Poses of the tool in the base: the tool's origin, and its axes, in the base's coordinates. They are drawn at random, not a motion.
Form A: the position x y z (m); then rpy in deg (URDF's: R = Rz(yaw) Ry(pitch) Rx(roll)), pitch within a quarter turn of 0, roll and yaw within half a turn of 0.
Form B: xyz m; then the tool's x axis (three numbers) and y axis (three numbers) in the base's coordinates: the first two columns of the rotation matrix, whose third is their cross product. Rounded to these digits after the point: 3 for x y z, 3 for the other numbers.
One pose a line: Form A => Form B
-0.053, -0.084, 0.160, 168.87, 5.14, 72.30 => -0.053, -0.084, 0.160, 0.303, 0.949, -0.090, 0.940, -0.282, 0.192
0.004, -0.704, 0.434, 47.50, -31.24, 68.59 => 0.004, -0.704, 0.434, 0.312, 0.796, 0.519, -0.769, -0.109, 0.630
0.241, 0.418, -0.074, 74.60, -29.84, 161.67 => 0.241, 0.418, -0.074, -0.823, 0.273, 0.498, 0.372, -0.403, 0.836
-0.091, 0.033, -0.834, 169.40, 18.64, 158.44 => -0.091, 0.033, -0.834, -0.881, 0.348, -0.320, 0.307, 0.936, 0.174
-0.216, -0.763, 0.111, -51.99, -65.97, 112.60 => -0.216, -0.763, 0.111, -0.156, 0.376, 0.913, -0.845, 0.428, -0.321
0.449, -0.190, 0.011, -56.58, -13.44, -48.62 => 0.449, -0.190, 0.011, 0.643, -0.730, 0.232, 0.542, 0.219, -0.812
